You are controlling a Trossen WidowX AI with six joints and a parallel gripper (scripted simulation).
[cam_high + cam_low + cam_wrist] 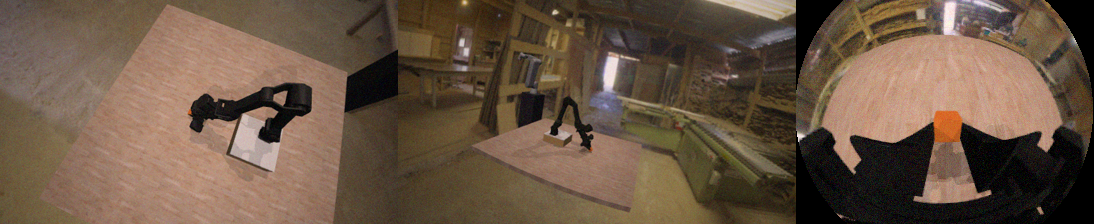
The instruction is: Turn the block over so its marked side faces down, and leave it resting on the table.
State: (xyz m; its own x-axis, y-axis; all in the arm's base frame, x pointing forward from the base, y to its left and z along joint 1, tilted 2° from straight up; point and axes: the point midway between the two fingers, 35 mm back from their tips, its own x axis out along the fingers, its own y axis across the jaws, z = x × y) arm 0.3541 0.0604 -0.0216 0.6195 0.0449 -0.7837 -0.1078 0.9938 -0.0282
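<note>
My gripper tip is now 10 mm past the orange block.
</note>
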